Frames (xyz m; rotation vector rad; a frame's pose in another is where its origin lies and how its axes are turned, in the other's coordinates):
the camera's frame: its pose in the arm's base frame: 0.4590 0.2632 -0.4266 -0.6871 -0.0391 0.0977
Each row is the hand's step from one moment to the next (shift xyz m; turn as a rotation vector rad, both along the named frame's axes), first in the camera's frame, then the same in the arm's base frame.
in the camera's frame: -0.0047 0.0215 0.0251 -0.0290 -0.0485 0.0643
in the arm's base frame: -0.0080 0.0319 0.0057 -0.0295 0.0003 0.0804
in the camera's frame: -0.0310 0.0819 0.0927 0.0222 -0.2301 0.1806
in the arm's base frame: -0.0435 0.1183 0.0195 0.0275 -0.0606 0.2857
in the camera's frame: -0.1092 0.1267 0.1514 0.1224 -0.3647 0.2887
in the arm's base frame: -0.1287 0.1817 0.0361 0.1302 -0.0855 0.4551
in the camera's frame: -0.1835 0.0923 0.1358 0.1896 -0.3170 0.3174
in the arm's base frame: -0.1989 0.1378 0.0456 0.1914 -0.0238 0.4472
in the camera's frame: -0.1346 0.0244 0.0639 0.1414 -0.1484 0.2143
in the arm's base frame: -0.1401 0.0452 0.0334 0.1375 0.0358 0.2603
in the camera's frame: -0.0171 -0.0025 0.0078 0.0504 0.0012 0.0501
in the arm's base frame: -0.0173 0.0012 0.0075 0.0466 0.0377 0.0381
